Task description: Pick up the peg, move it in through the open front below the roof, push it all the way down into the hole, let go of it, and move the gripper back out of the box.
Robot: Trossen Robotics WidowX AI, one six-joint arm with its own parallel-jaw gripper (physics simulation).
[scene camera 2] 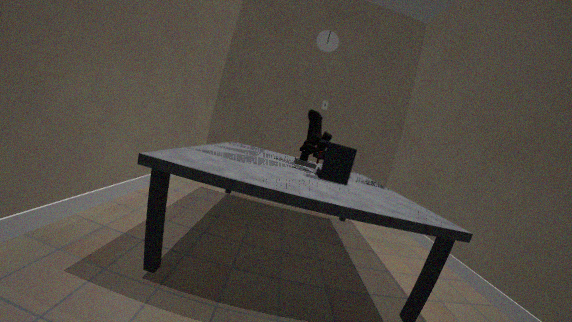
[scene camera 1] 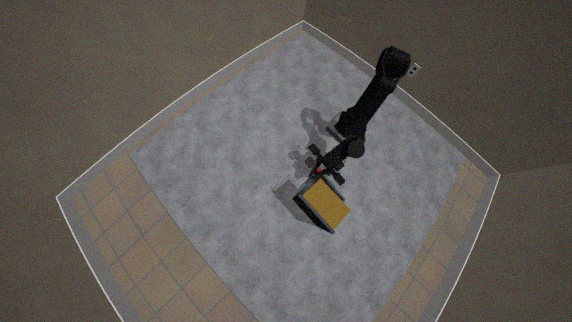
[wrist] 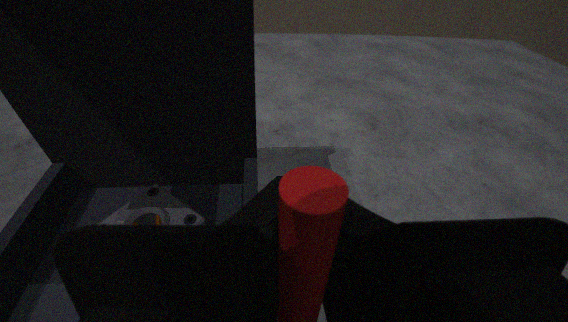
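Where they show: gripper, between the fingertips: [scene camera 2: 319,158] [scene camera 1: 309,178] [wrist: 293,186]; arm's base, origin of its link: [scene camera 2: 303,160] [scene camera 1: 342,127].
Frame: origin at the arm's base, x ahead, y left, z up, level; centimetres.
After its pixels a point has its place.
Note:
A red round peg [scene camera 1: 319,170] @[z 10.7, x 27.6, y 9.9 cm] [wrist: 311,225] @[z 10.5, x 26.9, y 9.7 cm] stands roughly upright between the fingers. My gripper [scene camera 1: 318,172] @[z 6.4, x 31.5, y 9.6 cm] [wrist: 293,186] @[z 6.4, x 31.5, y 9.6 cm] is shut on the peg, at the open front of the box. The dark box [scene camera 1: 314,216] @[z 12.4, x 39.9, y 21.0 cm] [scene camera 2: 338,164] @[z 6.6, x 39.9, y 20.2 cm] [wrist: 150,90] @[z 6.5, x 39.1, y 18.4 cm] has a yellow roof [scene camera 1: 326,204] @[z 16.9, x 35.2, y 19.7 cm] in the first scene view. In the wrist view, a light plate with dark screw holes [wrist: 180,216] @[z 0.5, x 33.9, y 16.4 cm] and a round fitting lies on the box floor, left of the peg and partly hidden by the left finger. The hole's opening is mostly hidden. The peg's lower end is hidden.
The box's side wall [wrist: 25,200] @[z 0.5, x 34.6, y 27.4 cm] rises at the left in the wrist view. The box stands on the grey table top [scene camera 1: 225,150] @[z -3.3, x 52.4, y -24.6 cm] [scene camera 2: 250,175] @[z -3.3, x 77.1, y -15.2 cm] [wrist: 425,125] @[z -3.3, x 50.9, y -8.7 cm], and its shadow falls beside it. The black arm [scene camera 1: 370,105] @[z 27.4, x 6.4, y 4.2 cm] [scene camera 2: 314,125] @[z 27.2, x -1.3, y 1.4 cm] reaches in from behind.

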